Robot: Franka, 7 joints.
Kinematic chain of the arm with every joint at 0, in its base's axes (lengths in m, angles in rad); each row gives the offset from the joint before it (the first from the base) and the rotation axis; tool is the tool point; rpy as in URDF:
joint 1: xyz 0 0 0.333 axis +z
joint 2: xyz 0 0 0 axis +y
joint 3: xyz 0 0 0.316 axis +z
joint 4: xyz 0.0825 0 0 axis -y
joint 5: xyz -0.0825 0 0.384 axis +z
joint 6: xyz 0 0 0 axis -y
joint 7: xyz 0.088 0 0 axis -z
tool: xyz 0 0 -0.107 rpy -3.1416 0 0
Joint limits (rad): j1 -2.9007..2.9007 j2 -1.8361..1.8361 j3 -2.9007..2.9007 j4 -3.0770..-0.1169 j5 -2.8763..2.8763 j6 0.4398..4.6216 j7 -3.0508..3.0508
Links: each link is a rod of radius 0.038 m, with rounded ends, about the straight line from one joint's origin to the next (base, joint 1, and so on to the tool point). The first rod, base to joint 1, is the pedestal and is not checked.
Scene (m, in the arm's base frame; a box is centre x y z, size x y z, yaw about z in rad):
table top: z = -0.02
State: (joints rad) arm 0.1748 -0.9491 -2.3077 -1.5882 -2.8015 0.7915 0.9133
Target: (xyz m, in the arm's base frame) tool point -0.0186 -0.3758 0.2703
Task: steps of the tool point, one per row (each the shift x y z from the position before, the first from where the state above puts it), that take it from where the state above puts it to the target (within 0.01 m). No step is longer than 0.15 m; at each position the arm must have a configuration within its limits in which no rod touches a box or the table.
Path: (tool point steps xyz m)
1: 0.1104 -0.0548 -0.0329
2: 0.1202 -0.0241 -0.0239
3: 0.1191 0.0087 -0.0164
4: 0.1069 0.0400 -0.0104
5: 0.0851 0.0660 -0.0055

